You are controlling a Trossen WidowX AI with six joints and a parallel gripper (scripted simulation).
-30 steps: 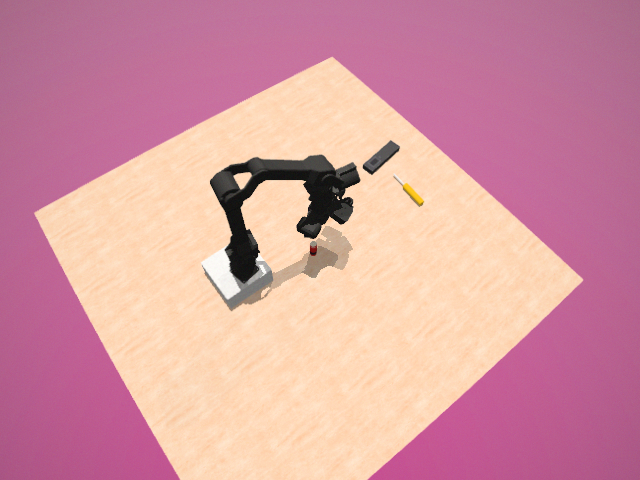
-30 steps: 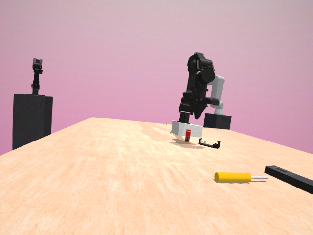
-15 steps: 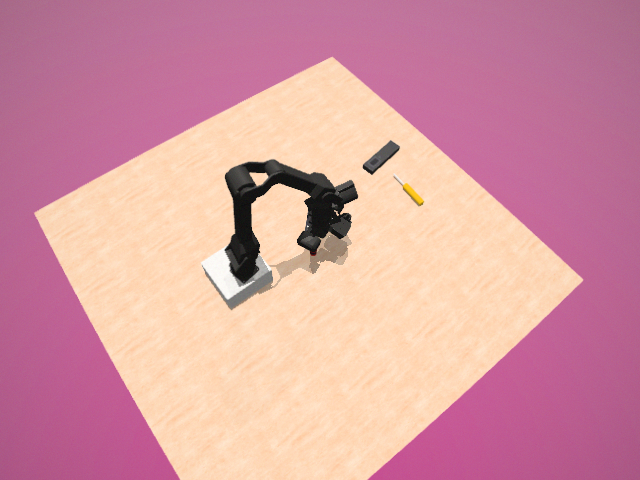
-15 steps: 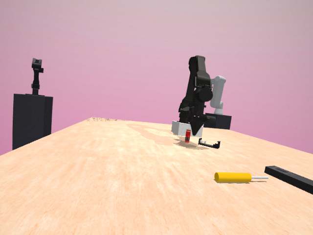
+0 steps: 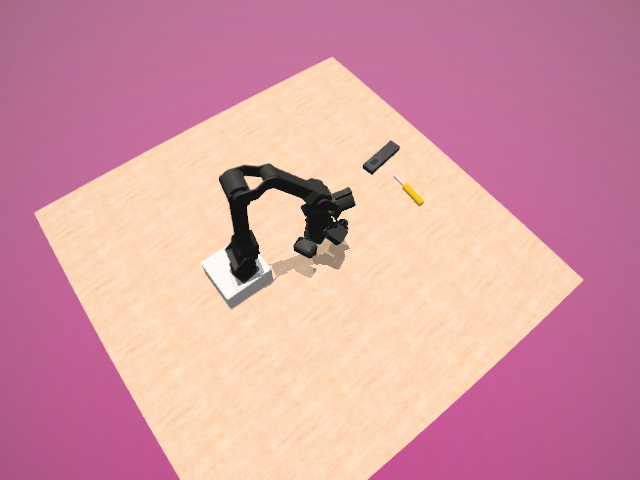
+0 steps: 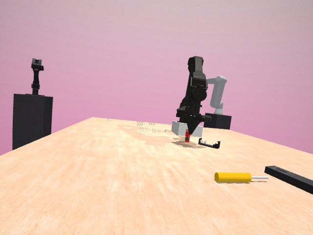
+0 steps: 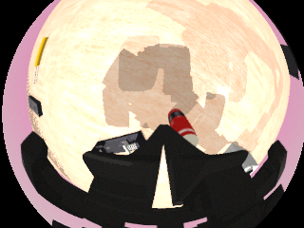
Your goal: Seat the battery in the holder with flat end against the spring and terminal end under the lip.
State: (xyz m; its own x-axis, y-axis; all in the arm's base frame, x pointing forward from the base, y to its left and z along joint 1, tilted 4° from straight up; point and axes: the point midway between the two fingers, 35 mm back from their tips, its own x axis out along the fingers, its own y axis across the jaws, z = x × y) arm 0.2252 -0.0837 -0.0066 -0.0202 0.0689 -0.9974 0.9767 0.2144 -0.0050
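My gripper tip is now 2 cm past the battery and 1 cm above it. The rest, counted from my gripper tip: yellow-handled screwdriver: 38 cm ahead, 6 cm to the right, 3 cm below.
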